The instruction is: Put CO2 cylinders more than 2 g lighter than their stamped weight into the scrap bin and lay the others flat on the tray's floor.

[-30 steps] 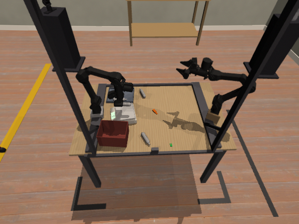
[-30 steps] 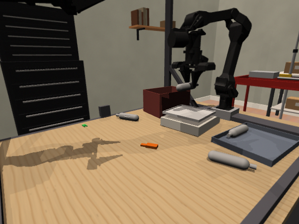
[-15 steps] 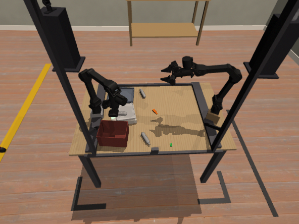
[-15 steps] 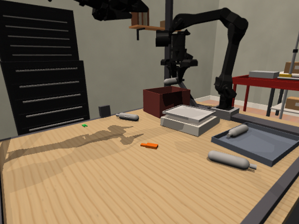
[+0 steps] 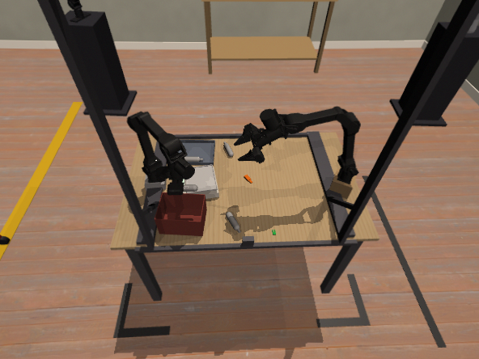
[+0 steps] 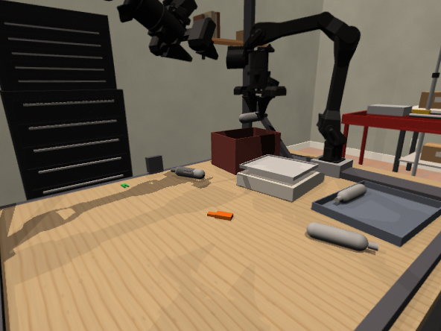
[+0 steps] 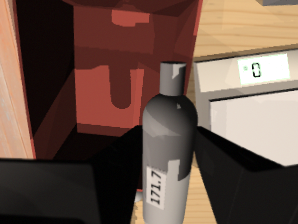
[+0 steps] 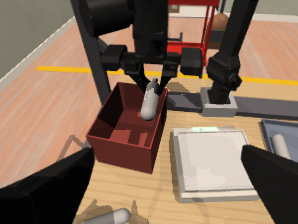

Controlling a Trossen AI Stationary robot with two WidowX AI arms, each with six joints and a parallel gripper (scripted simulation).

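Now: the red scrap bin 18 cm below my left hand, 5 cm behind it and 1 cm to the right of it. The rest, counted from my left hand: grey tray: 41 cm ahead, 21 cm below, 1 cm to the left; then small orange piece: 32 cm to the right, 22 cm ahead, 21 cm below; then small green piece: 43 cm to the right, 21 cm below, 10 cm behind.
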